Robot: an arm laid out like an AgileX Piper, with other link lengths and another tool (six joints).
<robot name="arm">
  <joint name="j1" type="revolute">
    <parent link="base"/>
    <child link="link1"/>
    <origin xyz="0 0 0.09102"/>
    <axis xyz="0 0 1"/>
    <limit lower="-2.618" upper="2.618"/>
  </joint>
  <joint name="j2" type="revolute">
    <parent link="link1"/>
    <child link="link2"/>
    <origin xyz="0 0 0"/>
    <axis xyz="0 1 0"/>
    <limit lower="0" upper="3.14"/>
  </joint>
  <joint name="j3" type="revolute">
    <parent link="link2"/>
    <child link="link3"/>
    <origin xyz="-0.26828 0 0.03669"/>
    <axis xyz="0 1 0"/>
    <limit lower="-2.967" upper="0"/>
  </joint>
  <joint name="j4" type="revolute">
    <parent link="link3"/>
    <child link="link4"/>
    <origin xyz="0.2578 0 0.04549"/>
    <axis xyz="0.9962 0 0.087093"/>
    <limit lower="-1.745" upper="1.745"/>
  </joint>
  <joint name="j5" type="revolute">
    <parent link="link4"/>
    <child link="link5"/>
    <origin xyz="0 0 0"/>
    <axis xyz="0 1 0"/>
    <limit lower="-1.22" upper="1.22"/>
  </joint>
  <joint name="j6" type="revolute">
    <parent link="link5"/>
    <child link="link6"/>
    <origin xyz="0.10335 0 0.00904"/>
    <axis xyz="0.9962 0 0.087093"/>
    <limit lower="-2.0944" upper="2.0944"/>
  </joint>
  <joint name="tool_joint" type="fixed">
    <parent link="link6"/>
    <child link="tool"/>
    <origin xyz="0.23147 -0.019 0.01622" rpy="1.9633 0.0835 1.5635"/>
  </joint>
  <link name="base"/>
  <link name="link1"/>
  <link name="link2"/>
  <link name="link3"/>
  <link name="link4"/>
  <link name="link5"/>
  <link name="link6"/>
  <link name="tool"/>
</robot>
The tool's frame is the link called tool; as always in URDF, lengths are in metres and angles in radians.
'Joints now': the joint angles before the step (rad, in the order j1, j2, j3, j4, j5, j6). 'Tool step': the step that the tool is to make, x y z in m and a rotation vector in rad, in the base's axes. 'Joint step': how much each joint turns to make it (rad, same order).
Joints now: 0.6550, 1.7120, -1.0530, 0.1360, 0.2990, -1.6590
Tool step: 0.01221, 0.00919, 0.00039, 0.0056, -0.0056, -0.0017
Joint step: 0.0000, 0.0470, -0.0570, -0.0019, 0.0020, 0.0039
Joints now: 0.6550, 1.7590, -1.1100, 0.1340, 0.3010, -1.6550
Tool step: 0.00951, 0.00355, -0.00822, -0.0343, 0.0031, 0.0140
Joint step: 0.0000, 0.0560, -0.0669, -0.0450, 0.0339, 0.0169
